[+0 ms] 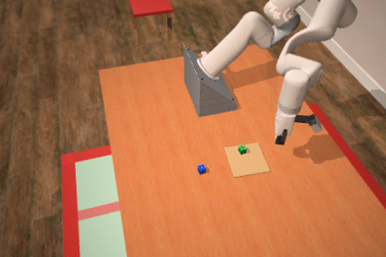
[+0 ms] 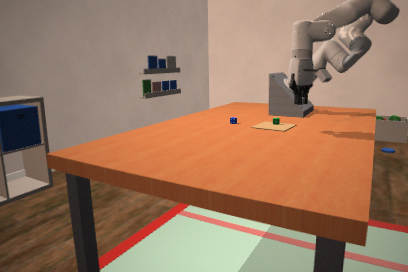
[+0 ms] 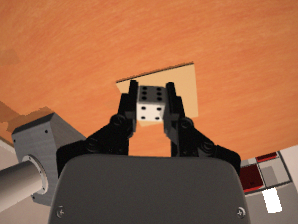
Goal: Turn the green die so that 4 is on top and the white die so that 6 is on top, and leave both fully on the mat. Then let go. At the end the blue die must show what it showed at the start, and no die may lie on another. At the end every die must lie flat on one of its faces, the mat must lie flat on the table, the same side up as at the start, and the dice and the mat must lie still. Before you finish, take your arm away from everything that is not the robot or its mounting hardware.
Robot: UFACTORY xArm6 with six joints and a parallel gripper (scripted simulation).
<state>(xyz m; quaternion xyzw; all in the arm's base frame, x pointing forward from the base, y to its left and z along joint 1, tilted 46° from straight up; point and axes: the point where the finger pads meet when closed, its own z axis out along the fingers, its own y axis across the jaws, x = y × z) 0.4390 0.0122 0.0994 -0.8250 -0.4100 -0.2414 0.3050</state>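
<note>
The green die lies 7 cm behind my hand, 10 cm to the right of it and 10 cm below it. From my hand the other things lie so: tan mat (3 cm behind, 11 cm to the right, 12 cm below); then blue die (5 cm behind, 28 cm to the right, 11 cm below); then white die (1 cm below).
</note>
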